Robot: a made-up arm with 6 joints. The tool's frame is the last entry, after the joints. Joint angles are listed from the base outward.
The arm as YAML. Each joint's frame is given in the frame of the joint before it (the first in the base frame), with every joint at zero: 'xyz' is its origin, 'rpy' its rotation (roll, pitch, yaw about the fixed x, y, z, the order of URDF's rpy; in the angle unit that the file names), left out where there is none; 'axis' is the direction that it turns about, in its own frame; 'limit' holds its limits. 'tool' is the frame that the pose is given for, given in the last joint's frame.
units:
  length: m
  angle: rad
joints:
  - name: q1
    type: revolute
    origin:
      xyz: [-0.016, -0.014, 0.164]
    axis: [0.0, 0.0, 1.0]
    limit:
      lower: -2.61
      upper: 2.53
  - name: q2
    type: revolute
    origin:
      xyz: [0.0, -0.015, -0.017]
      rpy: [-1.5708, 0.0, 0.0]
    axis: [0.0, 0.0, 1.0]
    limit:
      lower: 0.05
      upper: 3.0
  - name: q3
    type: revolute
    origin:
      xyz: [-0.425, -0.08, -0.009]
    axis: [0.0, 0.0, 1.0]
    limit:
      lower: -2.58
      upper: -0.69
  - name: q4
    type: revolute
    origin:
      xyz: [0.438, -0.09, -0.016]
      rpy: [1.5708, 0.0, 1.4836]
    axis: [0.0, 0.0, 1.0]
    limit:
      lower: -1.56
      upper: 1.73
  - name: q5
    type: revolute
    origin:
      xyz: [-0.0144, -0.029, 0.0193]
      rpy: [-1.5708, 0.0, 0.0]
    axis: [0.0, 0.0, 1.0]
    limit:
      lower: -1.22
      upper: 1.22
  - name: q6
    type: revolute
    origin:
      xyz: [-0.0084, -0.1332, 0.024]
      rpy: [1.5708, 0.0, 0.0]
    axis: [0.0, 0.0, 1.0]
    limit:
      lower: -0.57
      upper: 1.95
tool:
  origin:
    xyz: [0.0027, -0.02, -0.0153]
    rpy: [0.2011, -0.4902, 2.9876]
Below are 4 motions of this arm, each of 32 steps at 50 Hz.
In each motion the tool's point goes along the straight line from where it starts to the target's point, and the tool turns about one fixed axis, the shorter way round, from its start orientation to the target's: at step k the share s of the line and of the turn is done. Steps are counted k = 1, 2, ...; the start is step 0. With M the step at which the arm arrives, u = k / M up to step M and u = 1 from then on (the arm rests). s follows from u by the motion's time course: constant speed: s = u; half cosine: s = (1 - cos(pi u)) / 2; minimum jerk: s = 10 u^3 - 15 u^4 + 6 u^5.
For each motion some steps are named. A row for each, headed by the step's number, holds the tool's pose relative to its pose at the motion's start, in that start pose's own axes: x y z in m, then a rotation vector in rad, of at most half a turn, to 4 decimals.
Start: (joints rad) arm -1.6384 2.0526 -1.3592 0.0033 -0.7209 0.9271
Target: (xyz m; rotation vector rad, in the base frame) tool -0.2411 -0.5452 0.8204 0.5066 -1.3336 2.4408
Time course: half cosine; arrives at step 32
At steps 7, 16, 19, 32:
7: 0.0394 -0.0426 -0.0384 0.0396 0.0632 0.0167
16: 0.1735 -0.1877 -0.1693 0.1745 0.2784 0.0734
19: 0.2239 -0.2422 -0.2184 0.2252 0.3593 0.0947
32: 0.3470 -0.3755 -0.3386 0.3490 0.5569 0.1468

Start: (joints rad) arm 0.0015 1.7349 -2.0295 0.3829 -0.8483 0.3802
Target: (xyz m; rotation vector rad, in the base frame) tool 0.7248 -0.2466 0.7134 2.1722 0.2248 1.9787
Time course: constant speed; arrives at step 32
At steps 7, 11, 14, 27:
7: -0.0251 0.0489 -0.0125 -0.0701 -0.2058 -0.1522
11: -0.0394 0.0769 -0.0197 -0.1101 -0.3234 -0.2392
14: -0.0502 0.0979 -0.0250 -0.1401 -0.4117 -0.3045
27: -0.0968 0.1888 -0.0482 -0.2702 -0.7939 -0.5872

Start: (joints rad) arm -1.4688 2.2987 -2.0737 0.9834 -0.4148 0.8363
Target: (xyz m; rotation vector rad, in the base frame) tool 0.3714 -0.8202 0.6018 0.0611 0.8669 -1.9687
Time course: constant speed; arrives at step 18
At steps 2, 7, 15, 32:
2: -0.0457 -0.0206 0.0048 0.0489 -0.0381 0.0753
7: -0.1600 -0.0720 0.0169 0.1712 -0.1334 0.2634
15: -0.3428 -0.1543 0.0363 0.3668 -0.2858 0.5644
32: -0.4114 -0.1852 0.0435 0.4402 -0.3429 0.6773

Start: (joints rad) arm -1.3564 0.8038 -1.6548 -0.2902 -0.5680 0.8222
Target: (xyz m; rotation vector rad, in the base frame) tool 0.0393 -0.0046 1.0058 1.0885 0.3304 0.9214
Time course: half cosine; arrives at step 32
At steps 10, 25, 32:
10: -0.0110 -0.0181 0.0049 0.0366 -0.0997 -0.2437
25: -0.0438 -0.0722 0.0195 0.1459 -0.3977 -0.9722
32: -0.0494 -0.0814 0.0220 0.1646 -0.4486 -1.0967

